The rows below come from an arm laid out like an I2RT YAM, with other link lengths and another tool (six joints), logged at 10 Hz.
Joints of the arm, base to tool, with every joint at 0 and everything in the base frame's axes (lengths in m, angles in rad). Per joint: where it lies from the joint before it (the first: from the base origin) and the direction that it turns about. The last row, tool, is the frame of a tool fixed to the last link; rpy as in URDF.
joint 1: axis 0 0 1 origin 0 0 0.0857
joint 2: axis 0 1 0 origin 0.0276 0.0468 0.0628
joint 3: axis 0 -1 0 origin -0.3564 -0.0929 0
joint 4: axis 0 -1 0 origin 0.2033 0.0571 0.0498
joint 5: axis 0 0 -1 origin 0.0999 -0.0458 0.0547
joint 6: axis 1 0 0 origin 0.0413 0 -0.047
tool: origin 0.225 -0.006 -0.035 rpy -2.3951 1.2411 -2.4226
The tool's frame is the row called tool.
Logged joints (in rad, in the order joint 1, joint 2, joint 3, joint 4, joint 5, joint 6), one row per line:
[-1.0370 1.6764 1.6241 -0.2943 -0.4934 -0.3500]
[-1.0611 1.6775 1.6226 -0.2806 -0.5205 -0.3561]
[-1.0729 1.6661 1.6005 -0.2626 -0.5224 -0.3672]
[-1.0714 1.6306 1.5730 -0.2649 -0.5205 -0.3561]
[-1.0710 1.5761 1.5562 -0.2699 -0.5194 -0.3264]
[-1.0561 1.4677 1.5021 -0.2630 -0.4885 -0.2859]
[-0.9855 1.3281 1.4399 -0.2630 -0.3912 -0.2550]
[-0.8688 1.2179 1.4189 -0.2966 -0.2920 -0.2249]
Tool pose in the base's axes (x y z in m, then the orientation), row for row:
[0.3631 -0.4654 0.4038 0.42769 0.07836 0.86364 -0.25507]
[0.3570 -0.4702 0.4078 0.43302 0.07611 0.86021 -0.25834]
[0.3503 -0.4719 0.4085 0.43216 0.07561 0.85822 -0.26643]
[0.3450 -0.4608 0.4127 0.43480 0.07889 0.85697 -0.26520]
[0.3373 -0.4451 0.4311 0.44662 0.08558 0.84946 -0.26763]
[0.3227 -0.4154 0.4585 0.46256 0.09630 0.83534 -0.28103]
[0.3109 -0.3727 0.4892 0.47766 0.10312 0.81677 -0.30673]
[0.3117 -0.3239 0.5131 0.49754 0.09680 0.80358 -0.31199]
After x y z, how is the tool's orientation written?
As a quaternion, w x y z.
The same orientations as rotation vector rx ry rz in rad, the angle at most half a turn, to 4 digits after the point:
[0.1957 2.1571 -0.6371]
[0.1896 2.1433 -0.6437]
[0.1885 2.1392 -0.6641]
[0.1964 2.1335 -0.6602]
[0.2119 2.1035 -0.6627]
[0.2368 2.0538 -0.6910]
[0.2518 1.9948 -0.7491]
[0.2344 1.9455 -0.7553]

